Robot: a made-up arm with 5 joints.
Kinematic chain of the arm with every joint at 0, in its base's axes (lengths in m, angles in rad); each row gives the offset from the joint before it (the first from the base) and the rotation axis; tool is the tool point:
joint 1: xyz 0 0 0.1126 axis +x
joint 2: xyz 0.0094 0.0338 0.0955 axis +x
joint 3: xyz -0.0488 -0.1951 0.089 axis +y
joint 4: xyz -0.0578 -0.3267 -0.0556 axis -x
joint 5: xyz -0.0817 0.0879 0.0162 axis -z
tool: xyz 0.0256 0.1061 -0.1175
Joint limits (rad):
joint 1: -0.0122..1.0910
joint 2: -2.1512..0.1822
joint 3: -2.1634..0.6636
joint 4: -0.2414..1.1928
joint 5: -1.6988..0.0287
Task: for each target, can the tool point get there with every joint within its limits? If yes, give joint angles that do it. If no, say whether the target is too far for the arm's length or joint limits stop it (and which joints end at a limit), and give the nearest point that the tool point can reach.
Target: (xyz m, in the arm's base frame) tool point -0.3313 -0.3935 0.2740
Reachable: yes | joints 0.1027 -0.2528 0.3766 0.2842 -1.3764
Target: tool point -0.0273 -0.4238 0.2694
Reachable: yes | joints 0.2043 -0.8146 -0.8340 0.3226 -0.9297
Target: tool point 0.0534 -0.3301 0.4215
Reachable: yes | joints 0.4268 -1.4168 -1.3579 -0.0878 -1.0445
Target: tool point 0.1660 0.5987 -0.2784
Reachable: no: joint limits stop it (at a limit: joint 1, joint 2) | nearest point 0.0340 0.0115 -0.2991 | short by 0.602 m
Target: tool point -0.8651 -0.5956 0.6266
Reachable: no: too far | nearest point -0.3626 -0.5034 0.5495 | short by 0.517 m
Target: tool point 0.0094 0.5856 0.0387
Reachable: no: joint limits stop it (at a limit: joint 1, joint 2, joint 3, joint 5) | nearest point 0.1710 0.3064 0.4371 | short by 0.513 m
